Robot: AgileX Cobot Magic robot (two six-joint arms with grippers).
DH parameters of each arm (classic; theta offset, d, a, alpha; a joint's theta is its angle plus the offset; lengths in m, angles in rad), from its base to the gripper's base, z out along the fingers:
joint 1: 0 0.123 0 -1.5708
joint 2: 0.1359 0 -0.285 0
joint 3: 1.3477 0 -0.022 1.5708
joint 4: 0 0.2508 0 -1.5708
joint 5: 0 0 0.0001 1.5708
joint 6: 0 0.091 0 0
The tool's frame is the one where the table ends.
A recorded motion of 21 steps. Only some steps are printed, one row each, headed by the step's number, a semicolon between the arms.
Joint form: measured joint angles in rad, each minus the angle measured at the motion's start. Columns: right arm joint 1, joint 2, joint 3, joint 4, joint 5, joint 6; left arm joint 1, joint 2, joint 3, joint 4, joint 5, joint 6.
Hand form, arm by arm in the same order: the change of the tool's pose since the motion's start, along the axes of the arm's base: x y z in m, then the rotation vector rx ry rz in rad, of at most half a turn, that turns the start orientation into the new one. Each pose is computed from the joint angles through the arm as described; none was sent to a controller.
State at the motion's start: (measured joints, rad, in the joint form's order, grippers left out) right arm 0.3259 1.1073 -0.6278 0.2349 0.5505 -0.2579; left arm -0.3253 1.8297 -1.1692 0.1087 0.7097 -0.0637
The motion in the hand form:
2: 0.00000 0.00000 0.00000 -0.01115 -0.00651 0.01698; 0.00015 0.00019 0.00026 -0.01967 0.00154 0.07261
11: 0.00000 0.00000 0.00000 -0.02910 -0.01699 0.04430; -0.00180 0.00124 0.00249 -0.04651 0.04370 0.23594
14: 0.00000 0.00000 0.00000 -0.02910 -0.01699 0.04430; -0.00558 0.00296 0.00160 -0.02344 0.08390 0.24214
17: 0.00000 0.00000 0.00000 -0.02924 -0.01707 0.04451; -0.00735 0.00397 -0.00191 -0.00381 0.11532 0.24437
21: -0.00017 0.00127 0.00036 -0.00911 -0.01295 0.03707; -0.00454 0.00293 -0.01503 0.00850 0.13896 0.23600
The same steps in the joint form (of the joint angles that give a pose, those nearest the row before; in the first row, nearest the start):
2: 0.0000 0.0000 0.0000 0.0000 0.0000 -0.0213; 0.0000 0.0000 -0.0012 0.0035 0.0019 -0.0778
11: 0.0000 0.0000 0.0000 0.0000 0.0000 -0.0557; 0.0000 0.0000 -0.0158 0.0025 0.0607 -0.2409
14: 0.0000 0.0000 0.0000 0.0000 0.0000 -0.0557; 0.0000 0.0000 -0.0158 0.0039 0.1074 -0.2421
17: 0.0000 0.0000 0.0000 0.0000 0.0000 -0.0559; 0.0000 0.0088 -0.0157 0.0068 0.1355 -0.2421
21: 0.0012 0.0000 0.0000 0.0230 -0.0022 -0.0569; 0.0000 0.0466 -0.0158 0.0068 0.1233 -0.2342

